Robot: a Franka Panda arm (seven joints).
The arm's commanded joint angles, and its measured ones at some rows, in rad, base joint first. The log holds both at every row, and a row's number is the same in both.
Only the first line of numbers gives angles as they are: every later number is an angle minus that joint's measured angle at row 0.
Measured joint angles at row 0:
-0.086 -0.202 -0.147 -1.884 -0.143 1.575 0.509
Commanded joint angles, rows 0 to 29:
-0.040 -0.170 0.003 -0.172 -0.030 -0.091 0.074
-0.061 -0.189 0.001 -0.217 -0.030 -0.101 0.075
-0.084 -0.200 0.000 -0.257 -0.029 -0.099 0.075
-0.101 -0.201 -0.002 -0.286 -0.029 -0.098 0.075
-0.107 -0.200 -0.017 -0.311 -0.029 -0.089 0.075
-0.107 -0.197 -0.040 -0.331 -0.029 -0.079 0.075
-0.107 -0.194 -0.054 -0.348 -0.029 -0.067 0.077
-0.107 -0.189 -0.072 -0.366 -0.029 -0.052 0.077
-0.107 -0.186 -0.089 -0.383 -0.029 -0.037 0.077
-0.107 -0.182 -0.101 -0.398 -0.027 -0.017 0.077
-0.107 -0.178 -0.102 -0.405 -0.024 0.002 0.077
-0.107 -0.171 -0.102 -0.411 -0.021 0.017 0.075
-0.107 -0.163 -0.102 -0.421 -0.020 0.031 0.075
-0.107 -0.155 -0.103 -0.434 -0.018 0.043 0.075
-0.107 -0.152 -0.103 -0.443 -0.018 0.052 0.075
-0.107 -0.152 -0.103 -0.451 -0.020 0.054 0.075
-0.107 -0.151 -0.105 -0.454 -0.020 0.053 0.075
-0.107 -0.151 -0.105 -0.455 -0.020 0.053 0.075
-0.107 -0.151 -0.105 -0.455 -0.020 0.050 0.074
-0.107 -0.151 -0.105 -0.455 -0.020 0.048 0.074
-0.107 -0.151 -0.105 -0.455 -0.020 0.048 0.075
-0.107 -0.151 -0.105 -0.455 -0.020 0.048 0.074
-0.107 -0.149 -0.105 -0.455 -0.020 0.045 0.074
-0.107 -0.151 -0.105 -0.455 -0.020 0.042 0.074
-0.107 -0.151 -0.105 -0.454 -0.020 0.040 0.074
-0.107 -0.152 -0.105 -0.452 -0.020 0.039 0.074
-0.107 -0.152 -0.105 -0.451 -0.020 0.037 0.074
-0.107 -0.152 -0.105 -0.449 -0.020 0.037 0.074
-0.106 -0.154 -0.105 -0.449 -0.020 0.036 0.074
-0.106 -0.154 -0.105 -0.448 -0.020 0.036 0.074
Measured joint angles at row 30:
-0.107 -0.142 -0.110 -0.449 -0.014 0.038 0.055
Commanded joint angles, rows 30 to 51:
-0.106 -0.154 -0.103 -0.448 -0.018 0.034 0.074
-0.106 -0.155 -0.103 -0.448 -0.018 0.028 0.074
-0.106 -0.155 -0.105 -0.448 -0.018 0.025 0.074
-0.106 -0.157 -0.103 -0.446 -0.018 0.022 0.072
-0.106 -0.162 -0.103 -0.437 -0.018 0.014 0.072
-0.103 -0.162 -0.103 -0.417 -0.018 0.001 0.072
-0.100 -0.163 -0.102 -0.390 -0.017 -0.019 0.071
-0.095 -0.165 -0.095 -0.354 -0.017 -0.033 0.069
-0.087 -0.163 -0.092 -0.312 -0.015 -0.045 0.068
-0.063 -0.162 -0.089 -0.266 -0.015 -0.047 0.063
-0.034 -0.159 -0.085 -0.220 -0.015 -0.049 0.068
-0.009 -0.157 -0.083 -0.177 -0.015 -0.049 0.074
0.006 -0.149 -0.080 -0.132 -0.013 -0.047 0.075
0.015 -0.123 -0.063 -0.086 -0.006 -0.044 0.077
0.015 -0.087 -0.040 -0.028 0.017 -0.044 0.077
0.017 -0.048 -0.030 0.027 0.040 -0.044 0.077
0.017 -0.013 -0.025 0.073 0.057 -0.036 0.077
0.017 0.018 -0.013 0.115 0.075 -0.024 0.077
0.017 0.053 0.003 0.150 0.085 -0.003 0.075
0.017 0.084 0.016 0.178 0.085 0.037 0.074
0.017 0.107 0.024 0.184 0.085 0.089 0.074
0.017 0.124 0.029 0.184 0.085 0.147 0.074
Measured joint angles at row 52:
0.024 0.016 0.003 0.103 0.072 0.047 0.070
